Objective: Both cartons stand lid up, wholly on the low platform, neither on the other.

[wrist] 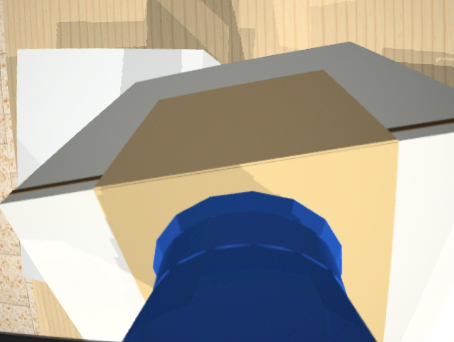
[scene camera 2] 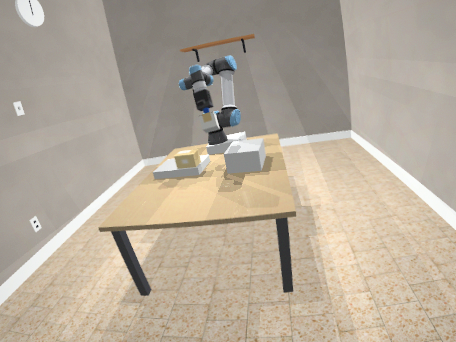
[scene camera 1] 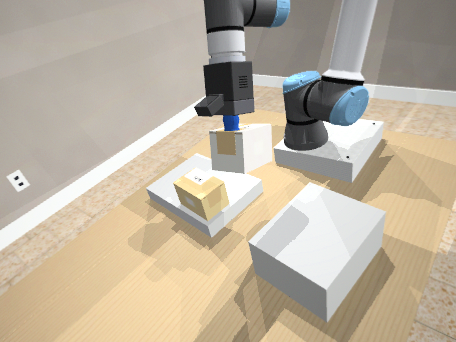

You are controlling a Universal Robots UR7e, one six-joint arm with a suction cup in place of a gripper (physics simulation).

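Frame: origin at the arm's base, x back, y right, z up, level; centimetres.
Where they show: hand at its tool point: (wrist: 248, 231) (scene camera 2: 207, 115) (scene camera 1: 232, 135); arm's base at its link origin: (scene camera 2: 218, 142) (scene camera 1: 305, 139).
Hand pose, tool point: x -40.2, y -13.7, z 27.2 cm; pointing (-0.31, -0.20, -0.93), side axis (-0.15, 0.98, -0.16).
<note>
Things, the pixels of their top centre, and the offset from my tool point. Level surfaces: height alone.
- white carton at its top centre: (scene camera 1: 237, 120) (scene camera 2: 207, 111) dx +2.6, dy +0.6, dz +2.4 cm
- low platform at its top centre: (scene camera 1: 201, 184) (scene camera 2: 181, 163) dx +2.8, dy +26.9, dz -28.8 cm
- brown carton at its top centre: (scene camera 1: 197, 182) (scene camera 2: 186, 152) dx -2.4, dy +18.2, dz -20.3 cm
- taller white-grey block at its top centre: (wrist: 97, 179) (scene camera 1: 316, 226) (scene camera 2: 244, 145) dx +5.7, dy -17.3, dz -21.6 cm
- wooden table at its surface level: dz -33.6 cm
My suction cup (scene camera 1: 231, 123) (scene camera 2: 206, 110) (wrist: 250, 240) is on the taped top of the white carton (scene camera 1: 257, 148) (scene camera 2: 209, 125) (wrist: 425, 210). The white carton hangs upright, lid up, in the air. In scene camera 1 it shows behind the low platform (scene camera 1: 243, 183) (scene camera 2: 179, 173), overlapping its far edge; how much of it is above the platform I cannot tell. The brown carton (scene camera 1: 199, 194) (scene camera 2: 187, 159) stands lid up on the low platform, near its front corner, with a label on top. The low platform and the brown carton do not show in the wrist view.
A taller white-grey block (scene camera 1: 320, 220) (scene camera 2: 245, 159) (wrist: 70, 90) stands on the wooden table (scene camera 1: 110, 295) (scene camera 2: 200, 205), to the right of the low platform in scene camera 1. The robot's white base plinth (scene camera 1: 320, 162) is behind it. A wall runs along the left.
</note>
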